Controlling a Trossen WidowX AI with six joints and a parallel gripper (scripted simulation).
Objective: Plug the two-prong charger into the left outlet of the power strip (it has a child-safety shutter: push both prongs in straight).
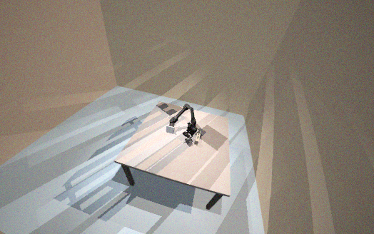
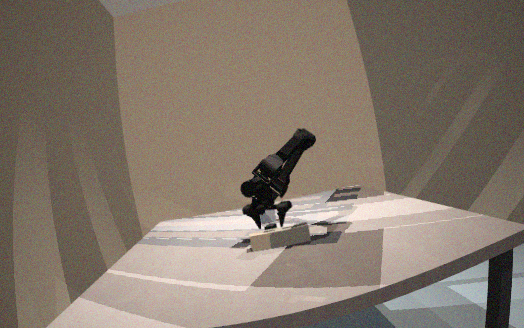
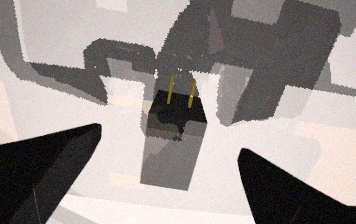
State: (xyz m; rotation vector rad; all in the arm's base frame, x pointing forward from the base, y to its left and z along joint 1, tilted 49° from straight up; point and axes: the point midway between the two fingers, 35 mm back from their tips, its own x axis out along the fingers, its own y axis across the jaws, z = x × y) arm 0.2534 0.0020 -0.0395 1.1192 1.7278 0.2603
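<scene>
Right now my gripper tip is 1 cm to the left of the two-prong charger, 1 cm short of it and 1 cm above it.
</scene>
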